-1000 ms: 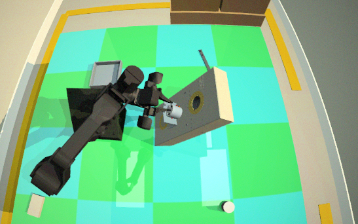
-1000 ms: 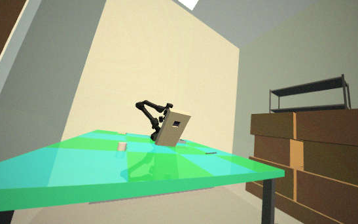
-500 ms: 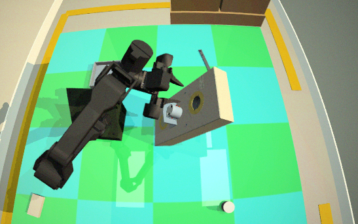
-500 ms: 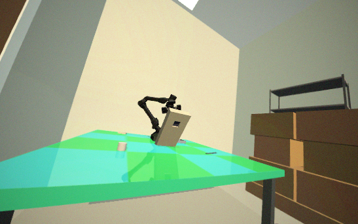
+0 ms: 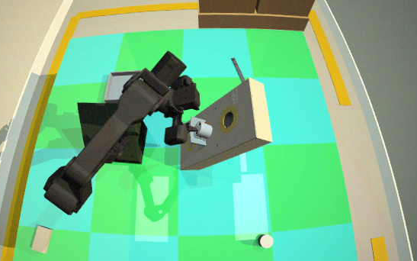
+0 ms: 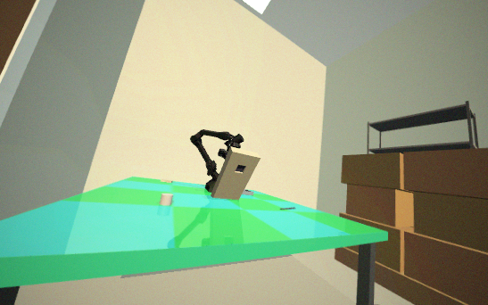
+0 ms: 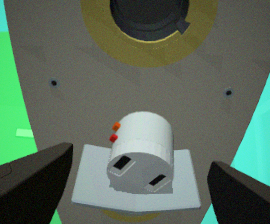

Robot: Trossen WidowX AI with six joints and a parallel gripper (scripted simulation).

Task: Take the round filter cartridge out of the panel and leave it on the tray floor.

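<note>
The round filter cartridge is 60 mm below my gripper tip and 10 mm ahead of it. Round my gripper tip: grey tray (310 mm to the left, 310 mm behind, 220 mm below); pale block (630 mm behind, 310 mm to the right, 220 mm below); grey service panel (80 mm below, 60 mm ahead, 10 mm to the right).
</note>
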